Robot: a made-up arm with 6 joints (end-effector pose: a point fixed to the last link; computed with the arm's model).
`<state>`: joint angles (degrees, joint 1 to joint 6).
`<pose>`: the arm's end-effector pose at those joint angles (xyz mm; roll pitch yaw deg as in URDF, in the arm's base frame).
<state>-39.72 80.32 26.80 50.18 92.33 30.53</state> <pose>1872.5 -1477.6 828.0 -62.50 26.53 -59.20</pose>
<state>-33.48 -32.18 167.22 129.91 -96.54 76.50</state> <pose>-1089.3 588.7 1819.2 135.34 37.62 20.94</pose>
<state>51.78 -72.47 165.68 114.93 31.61 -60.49</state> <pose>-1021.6 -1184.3 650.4 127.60 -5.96 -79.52</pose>
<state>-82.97 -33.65 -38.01 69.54 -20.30 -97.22</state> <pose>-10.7 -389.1 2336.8 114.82 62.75 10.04</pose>
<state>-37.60 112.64 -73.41 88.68 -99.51 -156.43</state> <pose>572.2 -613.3 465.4 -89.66 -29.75 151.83</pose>
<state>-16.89 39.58 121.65 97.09 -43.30 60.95</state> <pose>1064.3 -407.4 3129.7 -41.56 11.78 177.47</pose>
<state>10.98 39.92 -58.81 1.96 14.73 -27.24</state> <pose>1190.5 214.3 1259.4 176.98 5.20 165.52</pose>
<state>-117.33 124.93 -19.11 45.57 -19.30 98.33</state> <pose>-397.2 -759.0 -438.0 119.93 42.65 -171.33</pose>
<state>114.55 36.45 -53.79 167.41 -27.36 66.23</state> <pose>-589.4 1160.5 1332.7 154.86 -10.54 170.56</pose>
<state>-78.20 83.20 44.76 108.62 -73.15 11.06</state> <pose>404.6 -2509.5 879.4 -84.37 -52.89 122.00</pose>
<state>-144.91 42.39 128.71 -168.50 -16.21 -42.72</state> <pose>-936.6 -694.9 3089.0 9.16 8.72 67.11</pose>
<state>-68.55 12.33 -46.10 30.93 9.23 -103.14</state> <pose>437.9 -1122.4 1798.4 140.85 7.48 37.95</pose>
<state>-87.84 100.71 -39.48 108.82 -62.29 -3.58</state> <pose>-61.5 -1215.3 96.3 126.55 -29.74 -119.79</pose>
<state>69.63 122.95 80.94 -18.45 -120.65 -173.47</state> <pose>641.9 1982.0 -188.6 -127.96 64.46 108.09</pose>
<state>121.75 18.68 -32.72 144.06 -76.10 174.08</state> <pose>-725.9 1226.8 1938.5 56.38 56.88 145.92</pose>
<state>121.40 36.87 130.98 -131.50 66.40 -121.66</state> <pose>-471.1 861.8 3104.6 -58.88 31.03 -1.27</pose>
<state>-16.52 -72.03 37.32 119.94 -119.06 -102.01</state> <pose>-1544.3 344.8 2143.9 132.05 -25.83 -56.29</pose>
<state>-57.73 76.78 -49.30 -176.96 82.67 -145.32</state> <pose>614.8 -1086.8 728.4 47.53 -44.68 -111.52</pose>
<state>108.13 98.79 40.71 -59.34 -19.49 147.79</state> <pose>-794.3 2201.6 146.0 -157.46 15.48 24.40</pose>
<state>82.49 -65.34 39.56 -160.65 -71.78 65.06</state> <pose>-284.3 -1544.0 2441.3 -85.62 19.99 155.60</pose>
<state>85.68 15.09 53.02 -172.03 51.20 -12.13</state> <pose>57.0 1276.5 3079.2 -156.64 -75.90 55.31</pose>
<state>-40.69 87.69 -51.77 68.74 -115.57 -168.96</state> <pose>847.5 -878.8 567.9 -56.01 18.85 159.42</pose>
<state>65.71 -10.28 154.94 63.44 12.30 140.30</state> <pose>-480.1 -853.6 2591.3 -66.47 66.82 166.40</pose>
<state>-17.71 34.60 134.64 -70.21 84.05 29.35</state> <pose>676.0 -370.8 3051.7 82.73 -69.95 -31.37</pose>
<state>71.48 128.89 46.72 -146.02 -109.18 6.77</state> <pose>448.7 1664.2 -587.5 22.79 -62.05 -98.12</pose>
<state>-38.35 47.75 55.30 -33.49 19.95 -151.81</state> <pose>1729.0 -1409.8 2390.9 -18.56 -64.67 150.14</pose>
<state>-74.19 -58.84 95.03 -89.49 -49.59 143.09</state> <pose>-466.1 1809.9 2062.3 60.70 -53.43 167.32</pose>
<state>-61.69 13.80 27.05 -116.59 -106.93 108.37</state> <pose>703.1 -1153.0 2884.3 -59.86 45.81 -15.05</pose>
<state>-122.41 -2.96 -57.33 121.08 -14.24 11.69</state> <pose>-487.2 -756.4 1887.3 -151.41 -35.61 176.98</pose>
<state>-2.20 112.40 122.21 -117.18 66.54 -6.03</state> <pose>2433.3 -206.5 741.9 112.42 -25.20 17.44</pose>
